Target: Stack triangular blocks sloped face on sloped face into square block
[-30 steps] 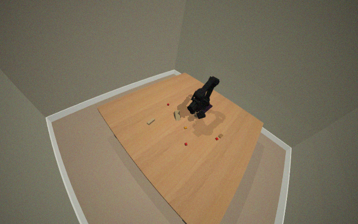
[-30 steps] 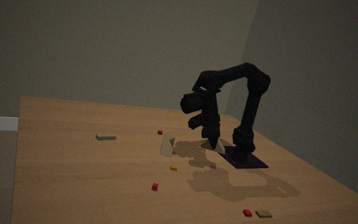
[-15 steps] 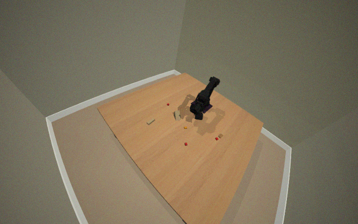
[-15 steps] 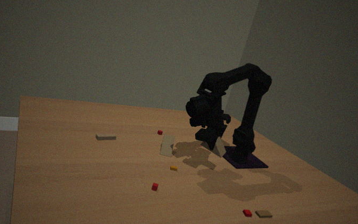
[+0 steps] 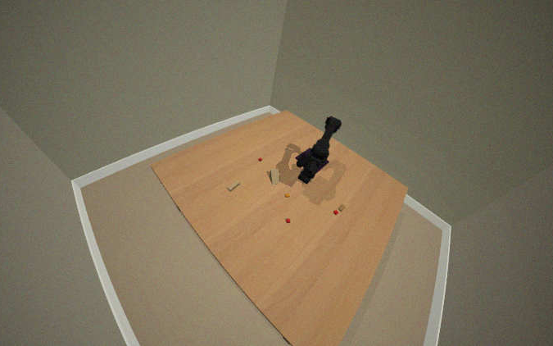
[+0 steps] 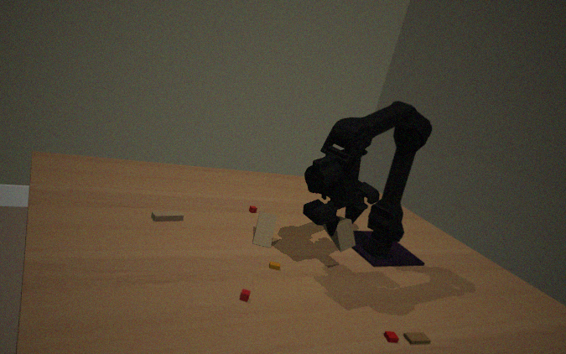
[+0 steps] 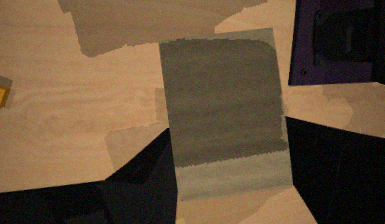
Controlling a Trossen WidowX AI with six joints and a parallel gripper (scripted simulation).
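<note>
The yellow cube is 140 mm ahead of my gripper tip, 100 mm below it and 40 mm to the right of it. Round my gripper tip: triangular block (10 mm above); small brown tile (270 mm to the left, 100 mm below).
</note>
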